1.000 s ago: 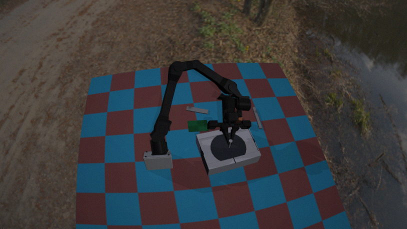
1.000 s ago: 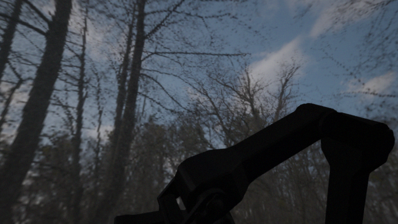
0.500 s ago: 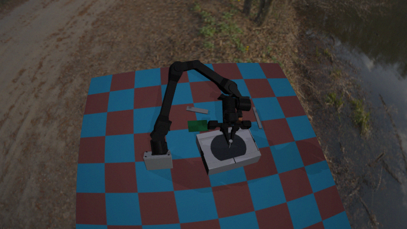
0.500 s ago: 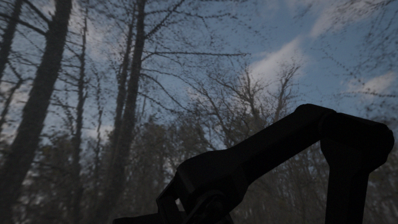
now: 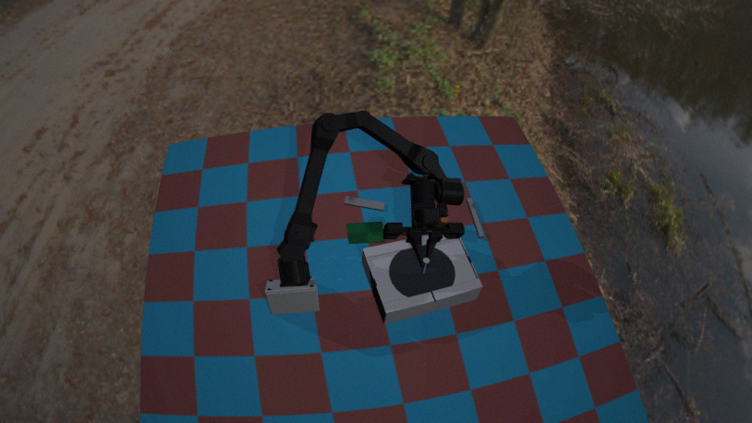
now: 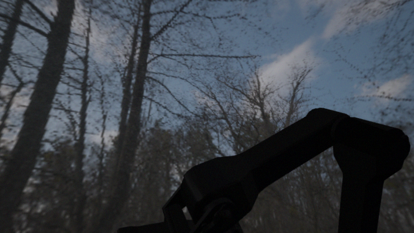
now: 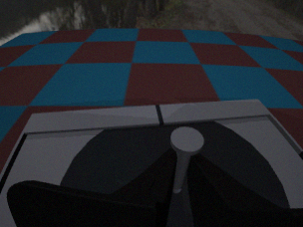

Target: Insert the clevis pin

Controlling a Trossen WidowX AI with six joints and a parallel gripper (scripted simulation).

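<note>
My gripper tip is now 10 mm to the right of the steel clevis pin and 10 mm above it. Round my gripper tip: steel tray: 40 mm below, 10 mm to the left; then flat green piece: 170 mm to the left, 120 mm behind, 80 mm below; then dark round disc: 30 mm below, 10 mm to the left.
</note>
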